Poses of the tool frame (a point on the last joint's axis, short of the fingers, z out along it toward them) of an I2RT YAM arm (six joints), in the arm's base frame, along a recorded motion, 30 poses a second.
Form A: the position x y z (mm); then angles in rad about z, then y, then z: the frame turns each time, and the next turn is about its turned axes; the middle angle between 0 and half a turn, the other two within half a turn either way.
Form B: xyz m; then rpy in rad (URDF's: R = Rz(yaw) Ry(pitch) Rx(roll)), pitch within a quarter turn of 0, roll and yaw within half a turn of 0. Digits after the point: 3 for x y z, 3 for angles.
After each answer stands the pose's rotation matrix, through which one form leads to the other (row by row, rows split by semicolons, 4 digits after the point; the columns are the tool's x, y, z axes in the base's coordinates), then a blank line. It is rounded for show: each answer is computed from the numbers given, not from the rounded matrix.
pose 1, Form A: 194, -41, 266, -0.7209, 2.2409, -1.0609
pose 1, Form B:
0.194, -0.041, 0.266, -2.308, 0.393, -2.626
-0.8038 -0.0850 0.5888; -0.4556 0.7245 -0.5173; -0.3825 -0.6841 -0.6211

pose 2, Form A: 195, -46, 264, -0.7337, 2.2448, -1.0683
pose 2, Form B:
0.195, -0.046, 0.264, -2.310, 0.386, -2.635
-0.8101 -0.0837 0.5803; -0.4496 0.7240 -0.5232; -0.3763 -0.6847 -0.6241

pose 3, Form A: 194, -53, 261, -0.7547, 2.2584, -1.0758
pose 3, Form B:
0.194, -0.053, 0.261, -2.322, 0.376, -2.656
-0.8225 -0.0814 0.5629; -0.4345 0.7287 -0.5294; -0.3671 -0.6800 -0.6347

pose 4, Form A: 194, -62, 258, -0.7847, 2.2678, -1.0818
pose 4, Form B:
0.194, -0.062, 0.258, -2.330, 0.368, -2.685
-0.8372 -0.0691 0.5426; -0.4116 0.7328 -0.5418; -0.3602 -0.6769 -0.6419

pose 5, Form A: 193, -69, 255, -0.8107, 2.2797, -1.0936
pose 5, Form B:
0.193, -0.069, 0.255, -2.339, 0.356, -2.706
-0.8498 -0.0655 0.5230; -0.3953 0.7356 -0.5502; -0.3486 -0.6743 -0.6510

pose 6, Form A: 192, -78, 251, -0.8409, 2.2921, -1.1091
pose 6, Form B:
0.192, -0.078, 0.251, -2.347, 0.341, -2.729
-0.8634 -0.0622 0.5007; -0.3777 0.7376 -0.5596; -0.3345 -0.6723 -0.6604

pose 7, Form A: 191, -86, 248, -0.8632, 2.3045, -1.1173
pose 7, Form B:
0.191, -0.086, 0.248, -2.358, 0.331, -2.749
-0.8738 -0.0583 0.4828; -0.3614 0.7422 -0.5644; -0.3254 -0.6676 -0.6696

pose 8, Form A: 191, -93, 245, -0.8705, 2.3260, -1.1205
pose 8, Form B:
0.191, -0.093, 0.245, -2.378, 0.322, -2.761
-0.8807 -0.0649 0.4692; -0.3521 0.7524 -0.5568; -0.3169 -0.6556 -0.6854

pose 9, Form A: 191, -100, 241, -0.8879, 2.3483, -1.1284
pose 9, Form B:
0.191, -0.100, 0.241, -2.399, 0.310, -2.780
-0.8906 -0.0680 0.4497; -0.3373 0.7620 -0.5529; -0.3051 -0.6441 -0.7015

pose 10, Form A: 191, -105, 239, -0.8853, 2.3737, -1.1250
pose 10, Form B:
0.191, -0.105, 0.239, -2.425, 0.304, -2.787
-0.8948 -0.0771 0.4397; -0.3311 0.7754 -0.5377; -0.2995 -0.6267 -0.7194

